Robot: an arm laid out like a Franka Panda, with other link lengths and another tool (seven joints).
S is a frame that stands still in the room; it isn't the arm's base.
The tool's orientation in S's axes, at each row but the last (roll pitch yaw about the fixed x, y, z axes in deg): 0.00 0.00 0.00; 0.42 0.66 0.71; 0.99 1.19 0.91; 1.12 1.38 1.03; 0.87 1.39 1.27; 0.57 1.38 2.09; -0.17 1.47 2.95; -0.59 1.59 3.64
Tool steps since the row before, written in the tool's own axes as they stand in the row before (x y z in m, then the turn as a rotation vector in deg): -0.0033 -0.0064 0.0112 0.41 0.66 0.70; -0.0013 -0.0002 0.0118 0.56 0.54 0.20; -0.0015 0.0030 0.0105 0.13 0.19 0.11; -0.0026 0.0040 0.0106 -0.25 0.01 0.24; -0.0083 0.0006 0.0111 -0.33 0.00 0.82; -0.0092 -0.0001 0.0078 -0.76 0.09 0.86; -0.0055 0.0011 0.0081 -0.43 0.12 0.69; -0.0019 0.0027 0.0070 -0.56 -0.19 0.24
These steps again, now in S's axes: -0.0033 -0.0064 0.0112 0.41 0.66 0.70; -0.0012 -0.0003 0.0118 0.56 0.55 0.20; -0.0013 0.0028 0.0106 0.13 0.19 0.11; -0.0024 0.0037 0.0107 -0.24 0.00 0.25; -0.0080 0.0003 0.0113 -0.31 -0.02 0.83; -0.0090 -0.0005 0.0080 -0.74 0.05 0.88; -0.0053 0.0009 0.0082 -0.42 0.10 0.70; -0.0019 0.0027 0.0070 -0.54 -0.22 0.26
